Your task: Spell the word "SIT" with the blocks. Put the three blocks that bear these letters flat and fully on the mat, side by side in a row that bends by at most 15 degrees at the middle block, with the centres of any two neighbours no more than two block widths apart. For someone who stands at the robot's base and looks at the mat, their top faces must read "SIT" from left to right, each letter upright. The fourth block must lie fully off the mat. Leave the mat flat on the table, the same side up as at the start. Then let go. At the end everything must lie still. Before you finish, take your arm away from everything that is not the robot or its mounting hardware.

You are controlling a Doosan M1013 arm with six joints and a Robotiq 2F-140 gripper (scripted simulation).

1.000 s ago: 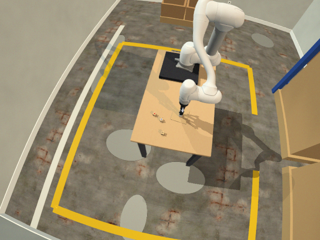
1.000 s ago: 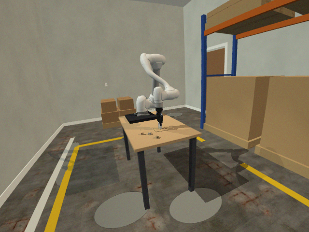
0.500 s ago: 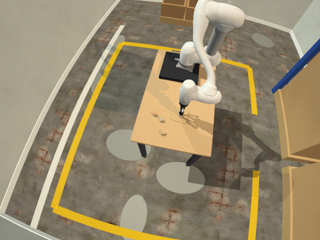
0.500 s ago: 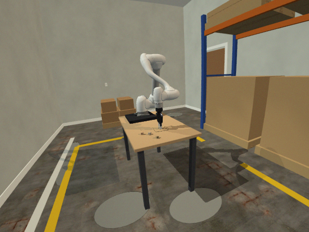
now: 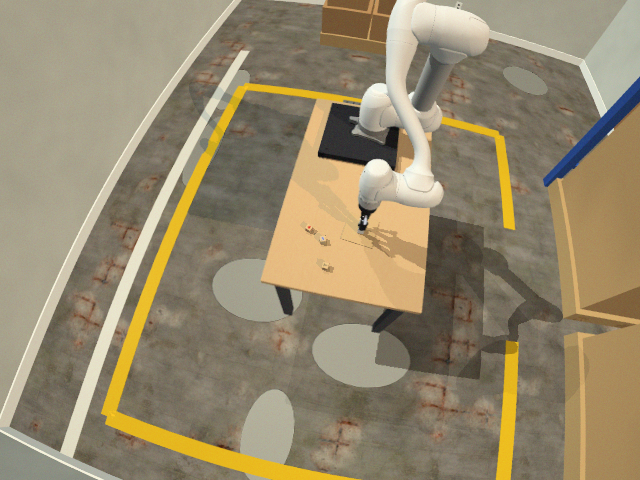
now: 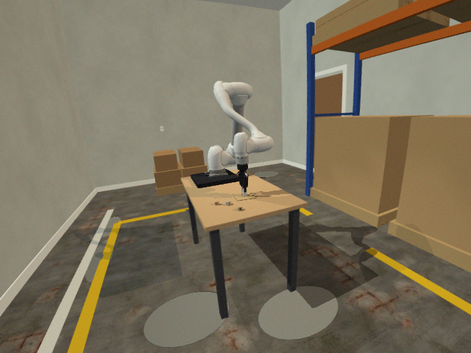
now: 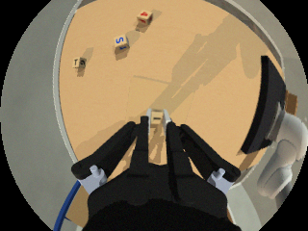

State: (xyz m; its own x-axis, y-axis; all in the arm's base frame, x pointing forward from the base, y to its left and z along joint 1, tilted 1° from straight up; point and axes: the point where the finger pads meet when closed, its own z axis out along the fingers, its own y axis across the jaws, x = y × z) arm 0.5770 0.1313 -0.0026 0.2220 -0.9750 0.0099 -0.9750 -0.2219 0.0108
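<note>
The tan mat lies 4 cm below my hand. The rest, counted from my hand: tan block 22 cm ahead, 8 cm to the right, 3 cm below.
</note>
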